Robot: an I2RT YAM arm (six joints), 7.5 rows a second.
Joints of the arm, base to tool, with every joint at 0 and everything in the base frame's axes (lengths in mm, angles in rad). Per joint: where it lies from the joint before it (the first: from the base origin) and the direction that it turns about. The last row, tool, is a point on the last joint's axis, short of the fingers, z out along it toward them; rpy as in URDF.
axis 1: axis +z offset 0 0 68
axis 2: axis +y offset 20 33.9 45.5
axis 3: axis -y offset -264 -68.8 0
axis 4: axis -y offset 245 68.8 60
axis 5: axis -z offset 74 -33.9 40.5
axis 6: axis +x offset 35.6 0 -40.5
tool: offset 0 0 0 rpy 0 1.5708 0
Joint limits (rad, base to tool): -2.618..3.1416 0..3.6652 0..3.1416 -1.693..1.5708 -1.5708..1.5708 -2.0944..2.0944
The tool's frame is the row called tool.
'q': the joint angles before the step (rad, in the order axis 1, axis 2, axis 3, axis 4, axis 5, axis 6). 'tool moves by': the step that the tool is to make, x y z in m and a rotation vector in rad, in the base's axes. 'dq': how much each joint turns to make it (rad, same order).
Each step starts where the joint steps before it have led.
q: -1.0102, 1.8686, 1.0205, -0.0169, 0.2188, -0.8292
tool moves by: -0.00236, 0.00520, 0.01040, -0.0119, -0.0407, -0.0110
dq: 0.0008, -0.0452, -0.0195, 0.0001, -0.0134, 0.0280
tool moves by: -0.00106, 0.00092, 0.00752, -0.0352, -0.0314, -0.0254
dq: 0.0000, -0.0249, -0.0117, 0.0281, 0.0116, 0.0244
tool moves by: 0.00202, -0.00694, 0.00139, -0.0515, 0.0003, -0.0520
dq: -0.0001, 0.0188, 0.0150, 0.0431, 0.0564, 0.0172
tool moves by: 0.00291, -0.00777, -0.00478, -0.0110, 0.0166, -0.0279
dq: -0.0014, 0.0389, 0.0282, 0.0101, 0.0329, 0.0039
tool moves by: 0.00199, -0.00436, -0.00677, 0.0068, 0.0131, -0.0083
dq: -0.0007, 0.0319, 0.0159, 0.0034, 0.0107, -0.0001
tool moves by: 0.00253, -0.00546, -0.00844, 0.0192, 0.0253, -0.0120
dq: -0.0005, 0.0412, 0.0281, -0.0167, 0.0161, 0.0002
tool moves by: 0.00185, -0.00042, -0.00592, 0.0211, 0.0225, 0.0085
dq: 0.0036, 0.0198, 0.0097, -0.0166, 0.0023, -0.0095
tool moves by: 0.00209, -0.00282, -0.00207, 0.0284, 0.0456, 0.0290
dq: 0.0006, 0.0191, 0.0306, -0.0471, -0.0013, -0.0390
